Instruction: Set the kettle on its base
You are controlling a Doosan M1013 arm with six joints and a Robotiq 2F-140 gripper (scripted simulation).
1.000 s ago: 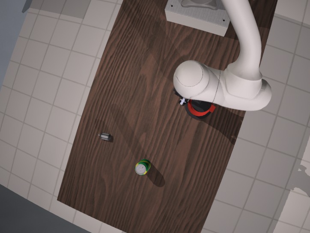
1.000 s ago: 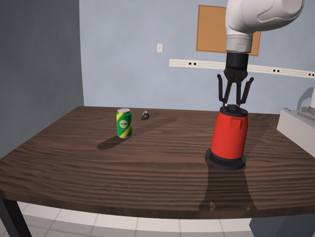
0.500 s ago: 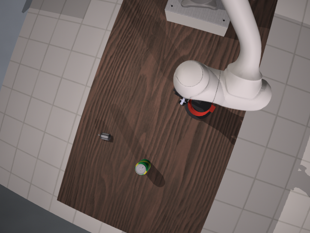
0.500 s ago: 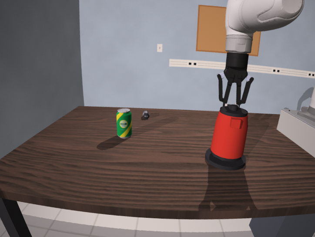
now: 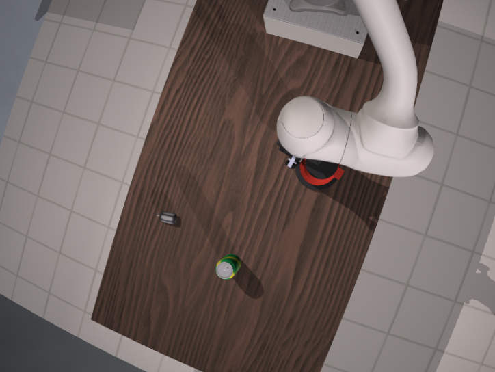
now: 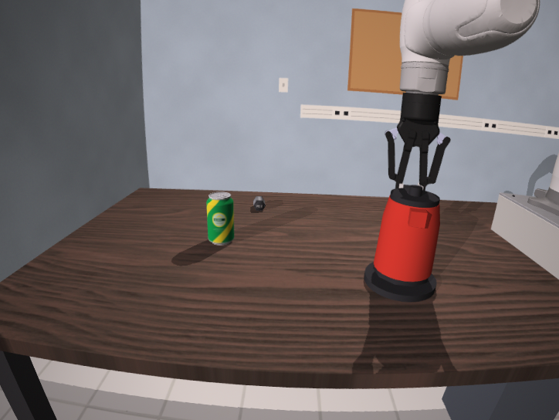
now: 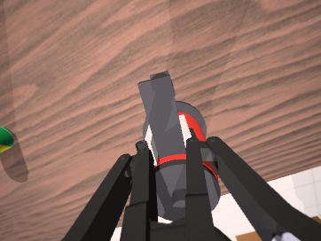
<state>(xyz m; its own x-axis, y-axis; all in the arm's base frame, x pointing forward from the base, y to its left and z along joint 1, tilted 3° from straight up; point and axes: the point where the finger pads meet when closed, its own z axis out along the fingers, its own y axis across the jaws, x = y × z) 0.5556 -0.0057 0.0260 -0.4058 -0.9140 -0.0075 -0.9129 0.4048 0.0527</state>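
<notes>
Now: the red kettle 5 cm below my hand, 3 cm to the left of it and 1 cm ahead of it. Also, from my hand: round black base 15 cm below, 6 cm to the left, 3 cm ahead.
</notes>
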